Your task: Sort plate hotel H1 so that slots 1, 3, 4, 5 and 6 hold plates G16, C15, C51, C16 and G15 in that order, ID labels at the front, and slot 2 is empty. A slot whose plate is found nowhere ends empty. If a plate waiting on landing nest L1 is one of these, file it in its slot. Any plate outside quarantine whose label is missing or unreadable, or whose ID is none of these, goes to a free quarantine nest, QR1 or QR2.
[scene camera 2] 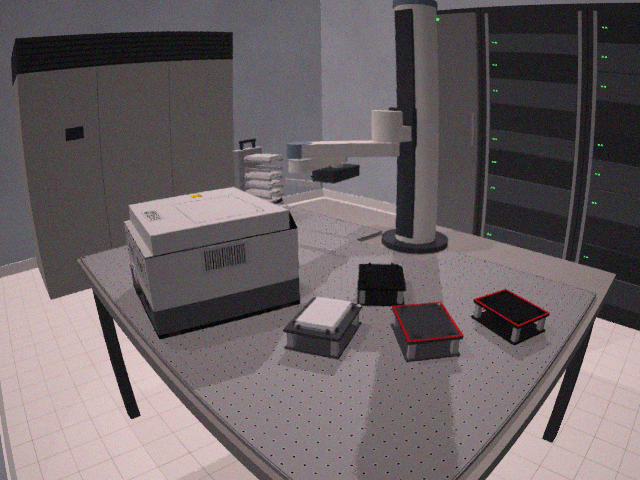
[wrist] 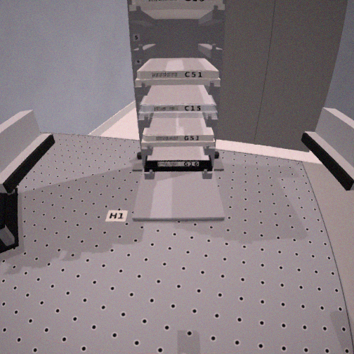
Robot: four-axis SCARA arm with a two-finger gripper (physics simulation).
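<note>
Hotel H1 (wrist: 177, 200) (scene camera 2: 239, 170) stands upright. In the wrist view, plate G16 (wrist: 178, 164) is in the lowest slot, with plate G51 (wrist: 178, 138) in slot 2, plate C15 (wrist: 178, 108) in slot 3 and plate C51 (wrist: 178, 74) in slot 4. Slot 5 is empty. A top plate (wrist: 175, 6) sits above it, its label cut by the frame edge. My gripper (wrist: 177, 118) (scene camera 2: 299, 180) is open and empty, in front of the hotel and apart from it. A white plate (scene camera 2: 324, 313) lies on a dark nest (scene camera 2: 313, 345); its label is not visible. Two red-rimmed nests (scene camera 2: 426, 322) (scene camera 2: 510, 306) hold no plate.
A large white-and-grey instrument (scene camera 2: 222, 279) stands on the left of the table (scene camera 2: 310, 403). An empty black nest (scene camera 2: 381, 277) stands behind the red-rimmed nests. Part of a black nest (wrist: 9, 220) shows left of the H1 tag (wrist: 116, 216). The arm's column (scene camera 2: 423, 129) rises at the back.
</note>
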